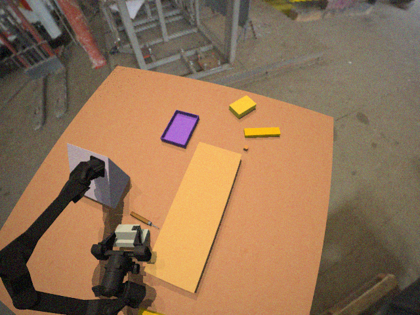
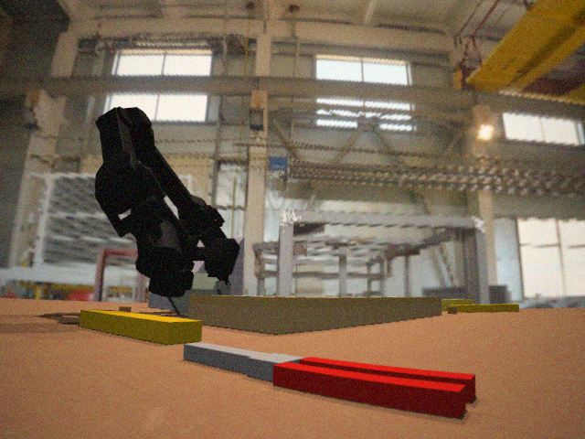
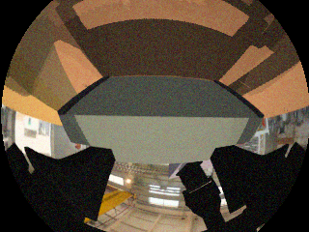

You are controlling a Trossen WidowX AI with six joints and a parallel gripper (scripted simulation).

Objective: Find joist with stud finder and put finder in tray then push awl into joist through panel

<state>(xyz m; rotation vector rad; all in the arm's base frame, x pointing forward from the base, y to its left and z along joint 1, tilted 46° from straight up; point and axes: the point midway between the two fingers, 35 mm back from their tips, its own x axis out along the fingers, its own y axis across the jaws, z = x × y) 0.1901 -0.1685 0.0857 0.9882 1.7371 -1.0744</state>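
My gripper tip is now 1 cm to the right of the stud finder, 1 cm short of it and 1 cm above it. Round my gripper tip: yellow block (69 cm to the left, 21 cm ahead, 5 cm below); then awl (5 cm to the left, 5 cm below, 3 cm ahead); then purple tray (47 cm to the left, 5 cm below, 2 cm behind).
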